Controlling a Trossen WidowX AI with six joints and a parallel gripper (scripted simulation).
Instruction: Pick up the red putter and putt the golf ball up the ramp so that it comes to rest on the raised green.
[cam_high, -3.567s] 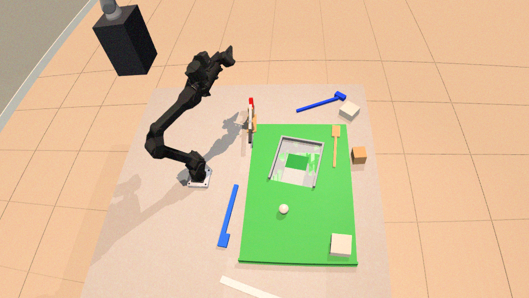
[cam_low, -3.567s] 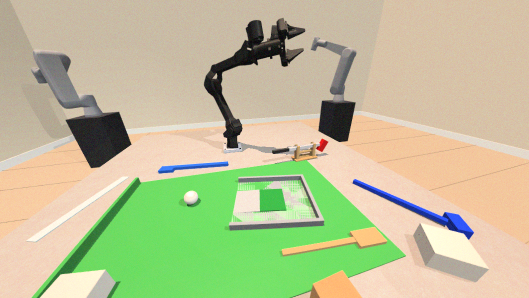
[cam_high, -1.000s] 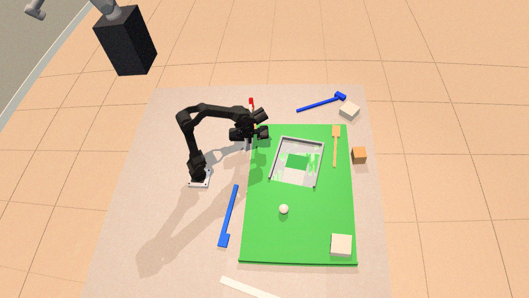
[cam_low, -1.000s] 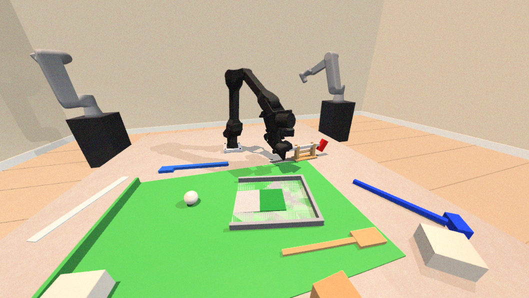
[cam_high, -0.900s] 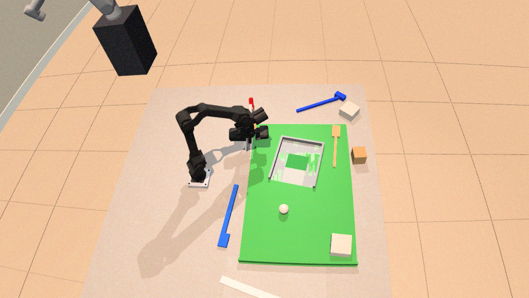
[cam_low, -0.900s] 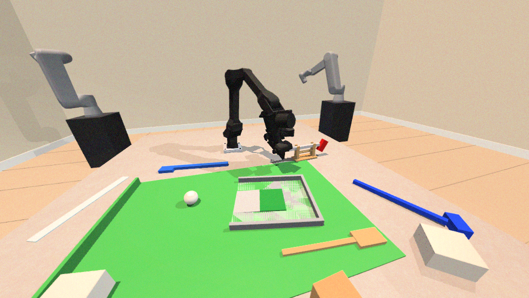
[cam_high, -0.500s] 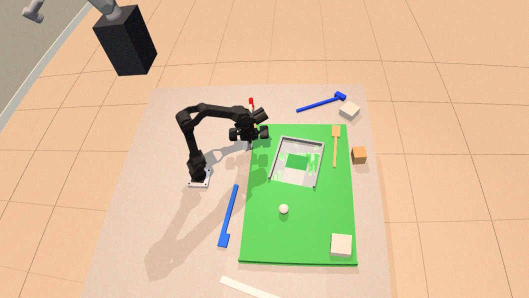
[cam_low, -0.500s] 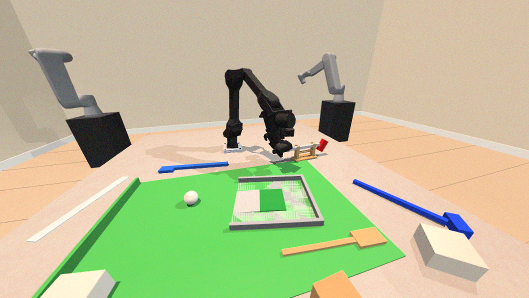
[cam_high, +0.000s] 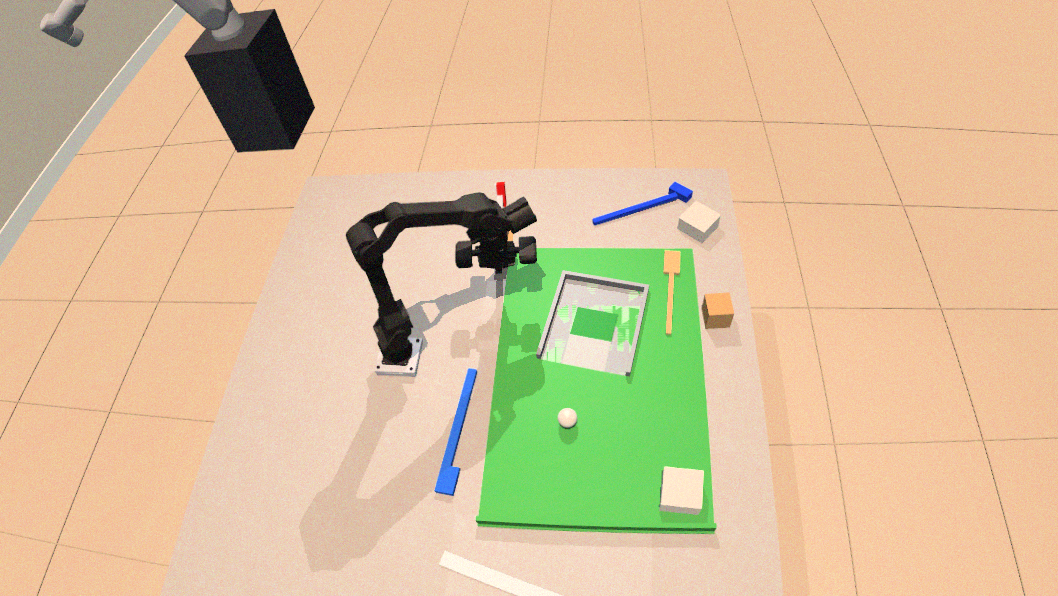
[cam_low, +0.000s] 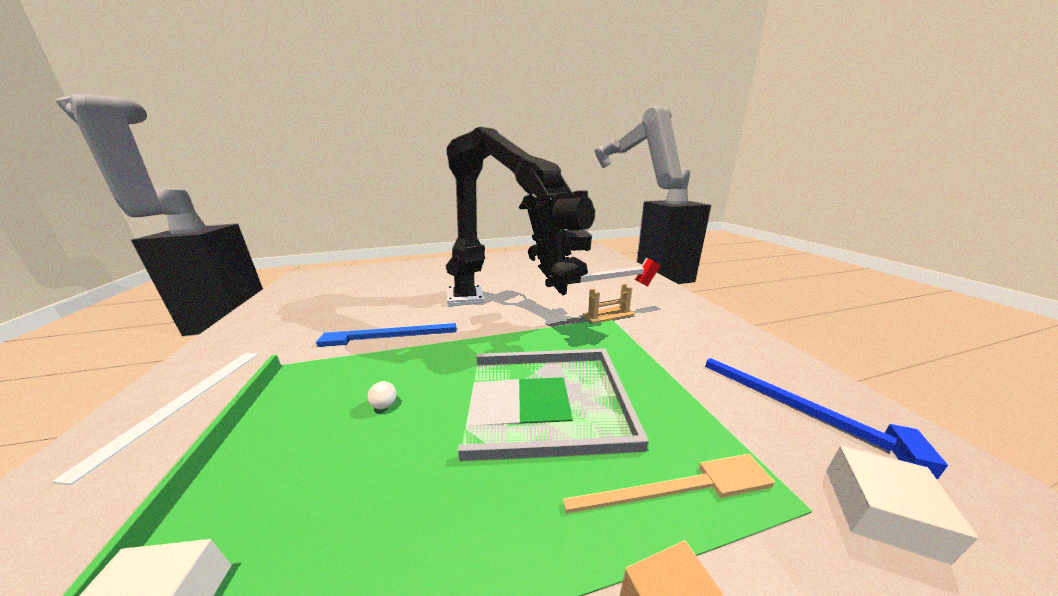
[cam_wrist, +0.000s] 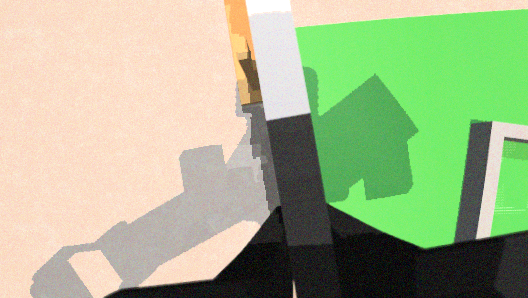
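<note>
My gripper tip is now 2 cm past the red putter, 11 cm to the right of it and 3 cm below it. The rest, counted from my gripper tip: wooden gate (2 cm behind, 13 cm to the left, 5 cm below); then white golf ball (18 cm ahead, 36 cm to the right, 6 cm below); then green mat (25 cm ahead, 24 cm to the right, 8 cm below).
</note>
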